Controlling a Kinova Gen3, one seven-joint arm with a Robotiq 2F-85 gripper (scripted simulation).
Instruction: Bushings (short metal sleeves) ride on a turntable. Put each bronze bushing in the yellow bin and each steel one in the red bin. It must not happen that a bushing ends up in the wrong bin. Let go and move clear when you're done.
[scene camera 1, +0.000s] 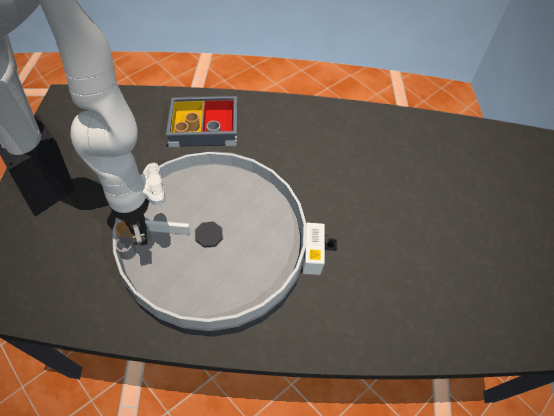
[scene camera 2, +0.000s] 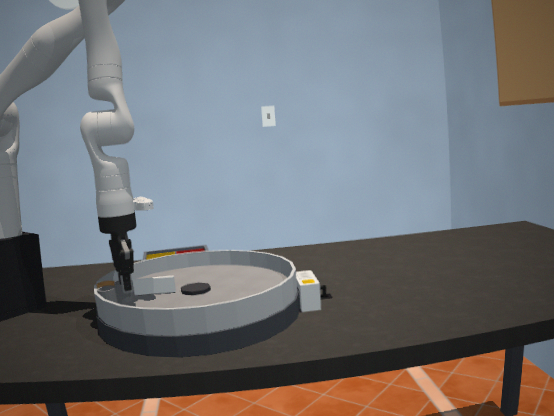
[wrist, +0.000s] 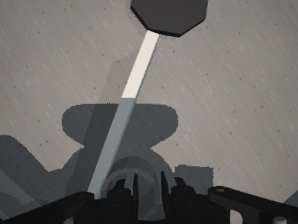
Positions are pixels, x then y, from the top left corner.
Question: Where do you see my gripper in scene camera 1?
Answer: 143, 238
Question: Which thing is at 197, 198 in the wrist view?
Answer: My gripper.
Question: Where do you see a turntable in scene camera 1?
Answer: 244, 241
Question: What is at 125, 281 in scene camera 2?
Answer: My gripper.
